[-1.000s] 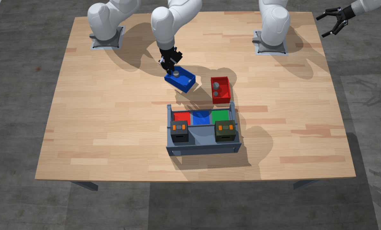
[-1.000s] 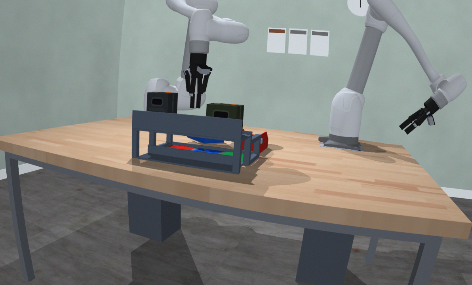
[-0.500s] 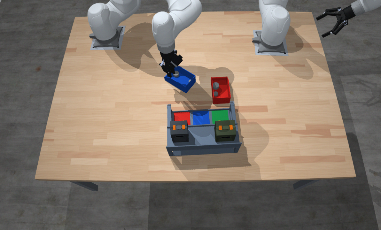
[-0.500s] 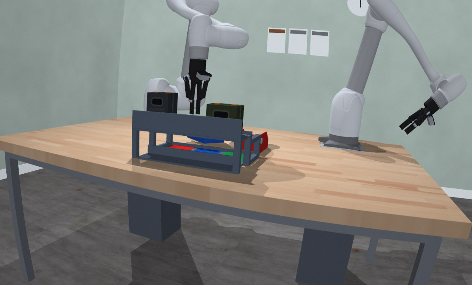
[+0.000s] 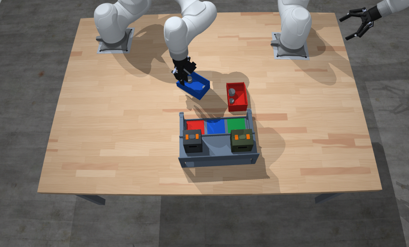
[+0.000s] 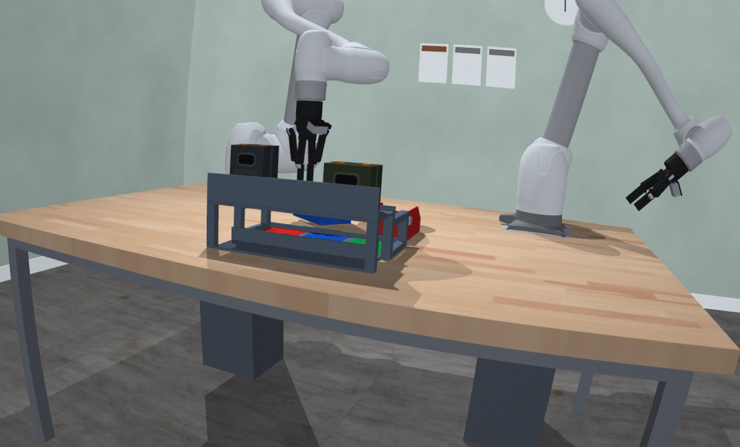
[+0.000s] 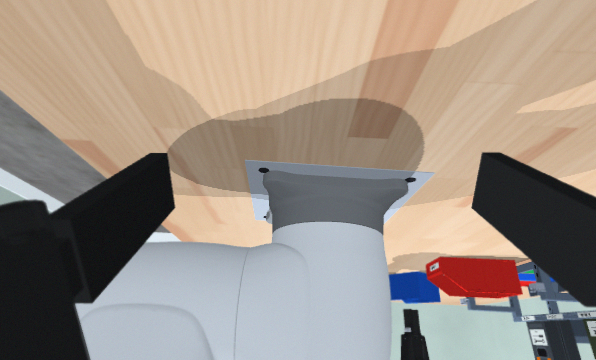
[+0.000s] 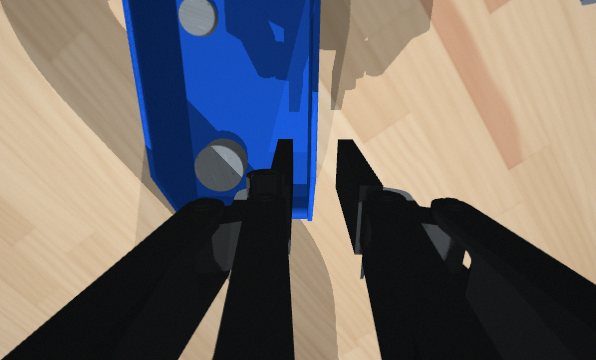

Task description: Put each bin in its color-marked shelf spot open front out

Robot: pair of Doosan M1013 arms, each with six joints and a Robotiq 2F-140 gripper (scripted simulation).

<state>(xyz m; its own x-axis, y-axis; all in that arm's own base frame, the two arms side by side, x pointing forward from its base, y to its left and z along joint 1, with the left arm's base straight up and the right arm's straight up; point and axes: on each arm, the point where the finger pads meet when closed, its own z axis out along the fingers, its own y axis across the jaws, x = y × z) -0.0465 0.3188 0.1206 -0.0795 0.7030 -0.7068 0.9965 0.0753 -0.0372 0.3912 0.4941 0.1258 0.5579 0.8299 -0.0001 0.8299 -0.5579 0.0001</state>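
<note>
My right hand is 30 mm past the blue bin, 40 mm to the right of it and 90 mm above it. Also, from my right hand: grey shelf 300 mm ahead, 200 mm to the left, 60 mm below; then red bin 30 mm ahead, 300 mm to the left, 90 mm below.
</note>
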